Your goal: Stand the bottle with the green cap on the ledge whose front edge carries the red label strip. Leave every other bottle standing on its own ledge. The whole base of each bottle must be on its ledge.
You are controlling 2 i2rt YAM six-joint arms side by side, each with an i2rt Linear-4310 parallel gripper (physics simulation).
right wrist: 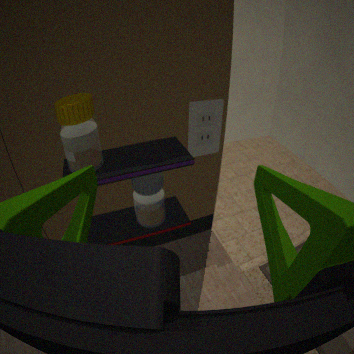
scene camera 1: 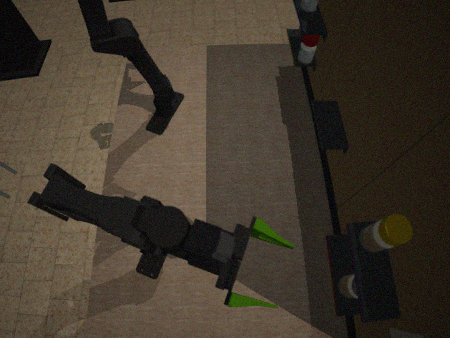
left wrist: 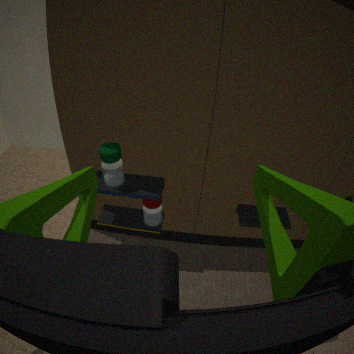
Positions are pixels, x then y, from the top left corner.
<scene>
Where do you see a red-strip ledge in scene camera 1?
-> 339, 248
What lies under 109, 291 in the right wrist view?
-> My right gripper.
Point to a blue-strip ledge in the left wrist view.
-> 146, 185
</scene>
